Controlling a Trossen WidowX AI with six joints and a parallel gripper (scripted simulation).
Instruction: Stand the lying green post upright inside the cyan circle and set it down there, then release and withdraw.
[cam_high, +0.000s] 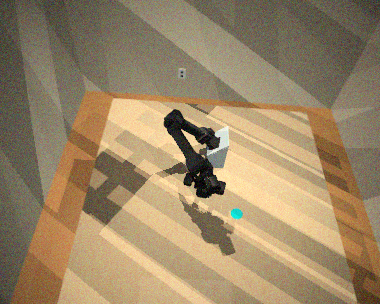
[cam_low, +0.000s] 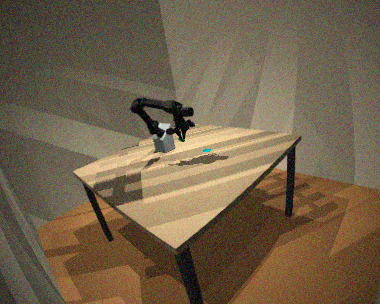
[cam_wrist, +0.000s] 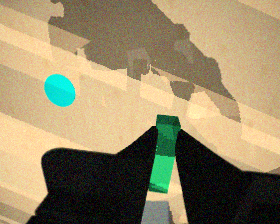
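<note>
Now: gripper tip 2 cm past the green post. The rest, counted from my gripper tip: cyan circle (19 cm to the left, 14 cm below).
</note>
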